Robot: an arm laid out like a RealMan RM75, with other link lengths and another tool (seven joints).
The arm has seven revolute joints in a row. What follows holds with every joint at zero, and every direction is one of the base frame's. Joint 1 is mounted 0.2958 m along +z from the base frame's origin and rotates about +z. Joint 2 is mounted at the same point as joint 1 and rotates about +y. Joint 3 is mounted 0.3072 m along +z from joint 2 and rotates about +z. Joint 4 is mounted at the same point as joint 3 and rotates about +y. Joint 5 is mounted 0.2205 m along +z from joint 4 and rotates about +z. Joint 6 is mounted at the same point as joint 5 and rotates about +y. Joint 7 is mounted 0.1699 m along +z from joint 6 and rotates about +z. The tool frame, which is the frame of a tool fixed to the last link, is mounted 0.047 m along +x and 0.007 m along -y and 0.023 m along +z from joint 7; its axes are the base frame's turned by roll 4.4, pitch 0 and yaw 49.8 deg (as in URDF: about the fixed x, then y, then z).
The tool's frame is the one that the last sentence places.
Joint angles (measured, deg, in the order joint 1, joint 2, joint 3, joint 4, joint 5, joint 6, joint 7), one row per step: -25.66, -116.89, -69.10, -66.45, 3.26, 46.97, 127.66; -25.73, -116.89, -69.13, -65.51, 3.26, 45.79, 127.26; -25.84, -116.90, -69.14, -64.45, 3.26, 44.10, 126.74; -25.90, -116.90, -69.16, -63.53, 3.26, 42.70, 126.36; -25.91, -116.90, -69.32, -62.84, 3.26, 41.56, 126.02; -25.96, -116.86, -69.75, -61.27, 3.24, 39.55, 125.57
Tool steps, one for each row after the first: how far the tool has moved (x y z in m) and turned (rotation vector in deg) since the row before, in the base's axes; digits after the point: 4 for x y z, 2 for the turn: -0.0025, 0.0009, -0.0009, 0.25, -0.39, -0.07; -0.0014, 0.0016, -0.0013, 0.35, -0.66, -0.39; -0.0018, 0.0011, -0.0010, 0.26, -0.50, -0.28; -0.0016, 0.0010, -0.0001, 0.36, -0.51, -0.16; -0.0053, 0.0016, 0.0005, 0.60, -0.67, -0.01
